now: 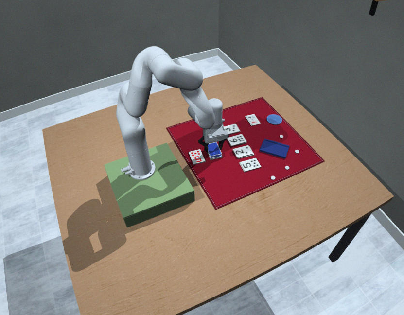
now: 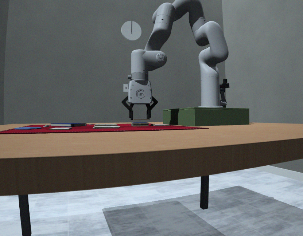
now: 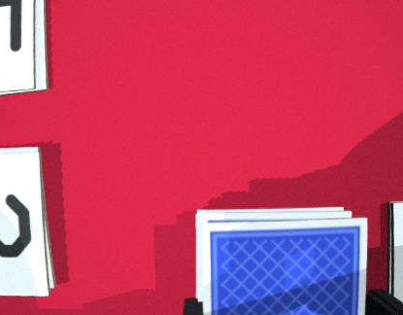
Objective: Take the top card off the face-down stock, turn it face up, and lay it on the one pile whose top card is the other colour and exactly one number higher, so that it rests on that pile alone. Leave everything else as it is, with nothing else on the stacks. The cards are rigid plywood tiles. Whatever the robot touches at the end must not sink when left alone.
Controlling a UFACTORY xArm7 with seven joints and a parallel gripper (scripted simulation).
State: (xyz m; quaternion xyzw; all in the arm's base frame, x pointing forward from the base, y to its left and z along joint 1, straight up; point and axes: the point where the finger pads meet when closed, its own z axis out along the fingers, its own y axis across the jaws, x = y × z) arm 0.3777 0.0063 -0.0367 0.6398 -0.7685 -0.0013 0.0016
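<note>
The card is 3 cm below my hand. From my hand the other things lie so: red mat: 17 cm ahead, 6 cm below, 1 cm to the right.
</note>
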